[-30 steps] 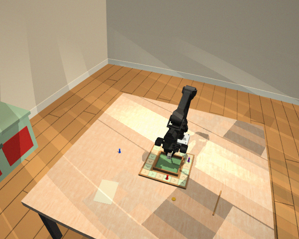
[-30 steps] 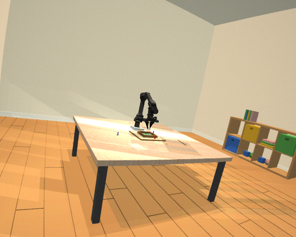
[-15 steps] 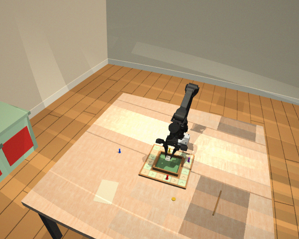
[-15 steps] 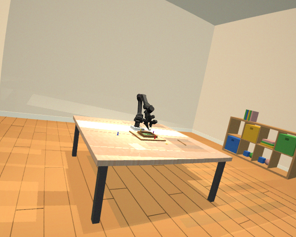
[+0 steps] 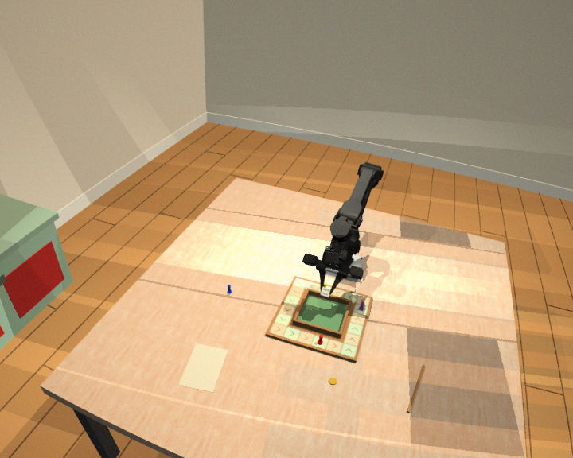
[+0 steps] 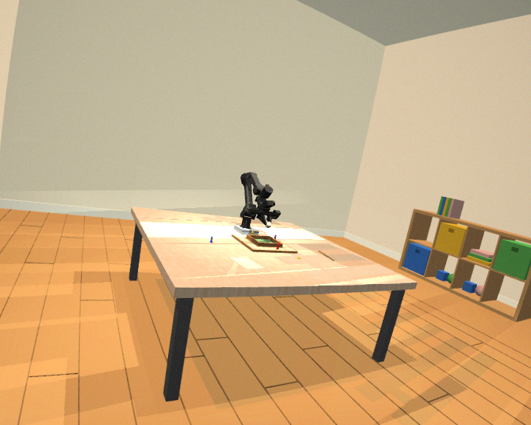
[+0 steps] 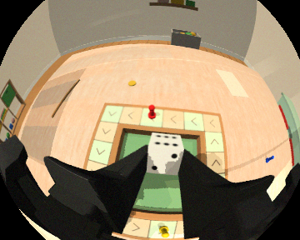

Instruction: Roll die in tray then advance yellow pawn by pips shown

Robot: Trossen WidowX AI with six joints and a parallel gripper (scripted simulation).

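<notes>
The white die lies right at my gripper tip. From my gripper tip the other things lie so: red pawn (100 mm ahead, 90 mm below, 40 mm to the left); then green tray (110 mm below, 10 mm behind); then yellow pawn (110 mm behind, 90 mm below, 40 mm to the right).
</notes>
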